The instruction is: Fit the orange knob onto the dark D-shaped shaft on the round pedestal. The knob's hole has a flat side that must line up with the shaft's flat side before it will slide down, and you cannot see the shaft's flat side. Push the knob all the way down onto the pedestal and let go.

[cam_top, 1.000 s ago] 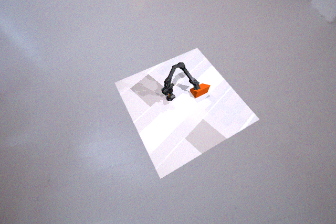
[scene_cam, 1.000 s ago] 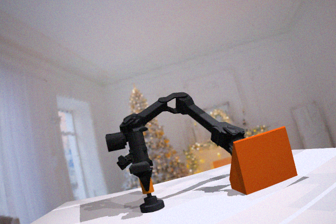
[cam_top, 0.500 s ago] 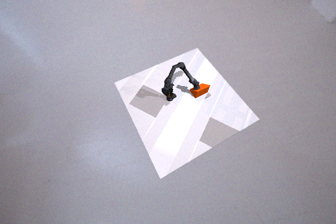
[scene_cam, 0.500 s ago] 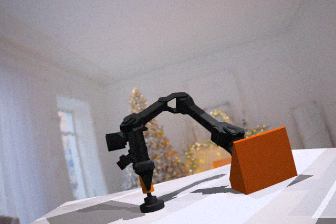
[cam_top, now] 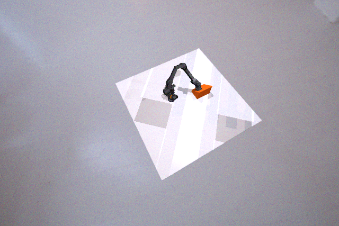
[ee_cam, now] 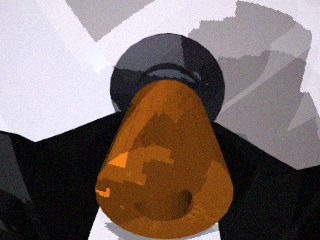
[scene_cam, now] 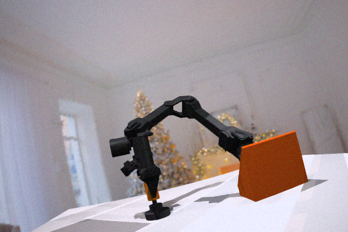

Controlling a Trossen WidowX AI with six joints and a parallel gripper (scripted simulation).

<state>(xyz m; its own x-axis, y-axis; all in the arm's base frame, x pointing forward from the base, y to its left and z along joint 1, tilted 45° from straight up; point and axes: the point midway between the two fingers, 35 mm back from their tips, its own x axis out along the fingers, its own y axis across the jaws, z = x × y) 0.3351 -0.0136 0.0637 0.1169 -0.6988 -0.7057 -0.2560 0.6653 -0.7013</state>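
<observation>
The orange knob lies 20 mm above my gripper tip. The rest, counted from my gripper tip: dark pedestal (40 mm below).
</observation>
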